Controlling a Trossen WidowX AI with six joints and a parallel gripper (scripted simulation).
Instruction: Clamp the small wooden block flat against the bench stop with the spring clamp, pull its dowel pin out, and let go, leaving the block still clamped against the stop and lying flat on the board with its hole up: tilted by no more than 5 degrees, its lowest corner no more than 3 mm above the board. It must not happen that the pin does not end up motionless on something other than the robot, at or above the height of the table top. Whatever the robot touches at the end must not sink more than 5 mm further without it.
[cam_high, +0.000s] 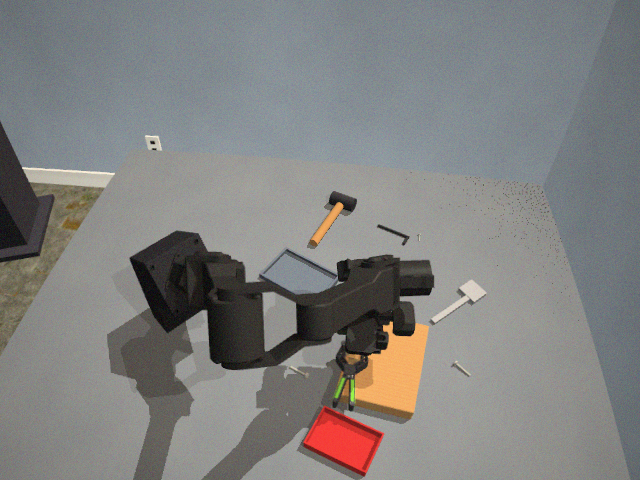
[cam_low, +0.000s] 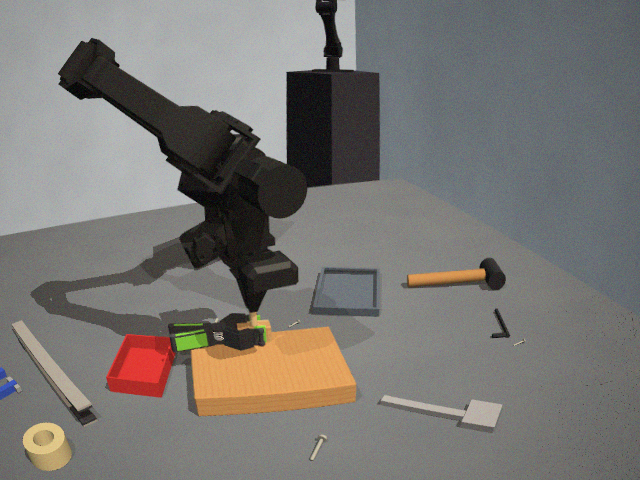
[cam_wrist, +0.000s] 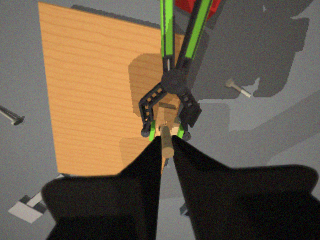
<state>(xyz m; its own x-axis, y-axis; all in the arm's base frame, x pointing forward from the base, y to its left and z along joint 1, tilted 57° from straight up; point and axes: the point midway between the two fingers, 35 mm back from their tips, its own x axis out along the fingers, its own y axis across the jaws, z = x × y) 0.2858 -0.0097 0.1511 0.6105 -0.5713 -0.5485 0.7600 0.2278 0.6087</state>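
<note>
Right now the dowel pin is 40 mm below my hand. From my hand the other things lie so: wooden block (70 mm below); then wooden board (50 mm ahead, 20 mm to the right, 100 mm below); then red tray (60 mm behind, 160 mm to the right, 110 mm below).
</note>
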